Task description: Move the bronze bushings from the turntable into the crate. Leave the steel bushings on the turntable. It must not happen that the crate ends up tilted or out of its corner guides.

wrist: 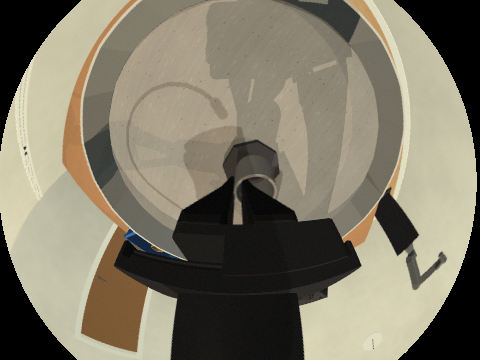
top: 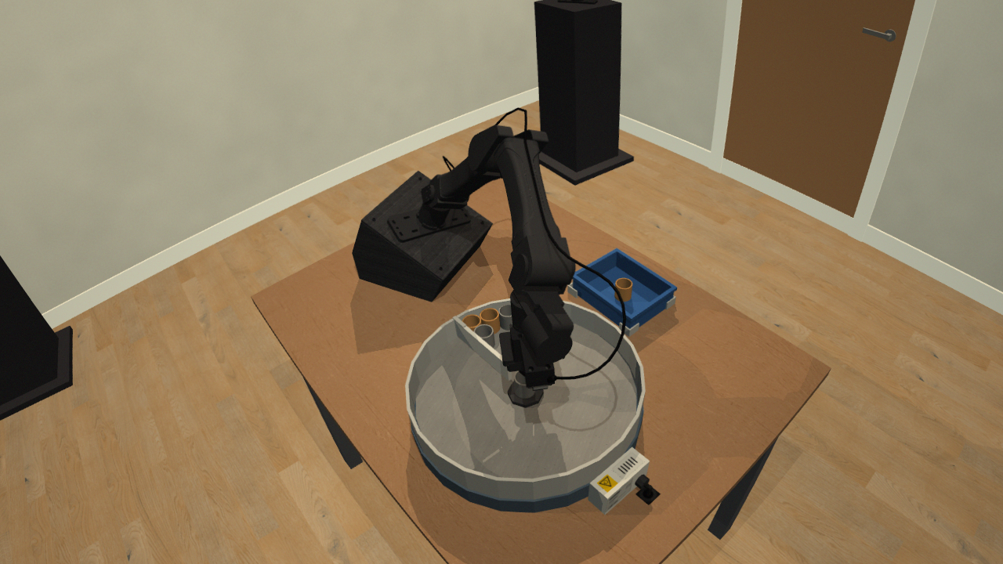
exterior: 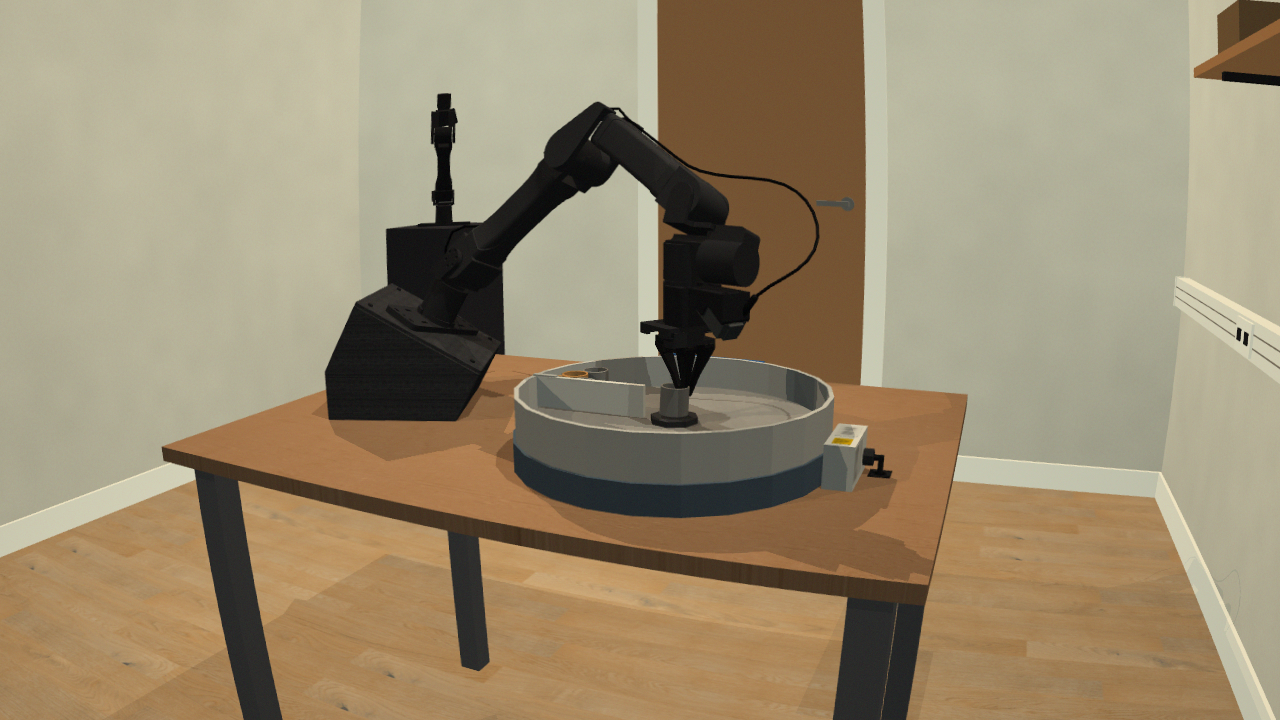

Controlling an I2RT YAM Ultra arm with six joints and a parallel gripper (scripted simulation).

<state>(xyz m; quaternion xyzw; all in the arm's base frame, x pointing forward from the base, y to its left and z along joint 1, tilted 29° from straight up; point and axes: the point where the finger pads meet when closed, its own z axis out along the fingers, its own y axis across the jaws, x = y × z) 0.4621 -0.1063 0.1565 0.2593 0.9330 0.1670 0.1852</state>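
My gripper is now 40 mm above the grey turntable, 10 mm to the left of it and 10 mm past it. Round my hand: blue crate (340 mm to the left, 130 mm behind, 70 mm below).
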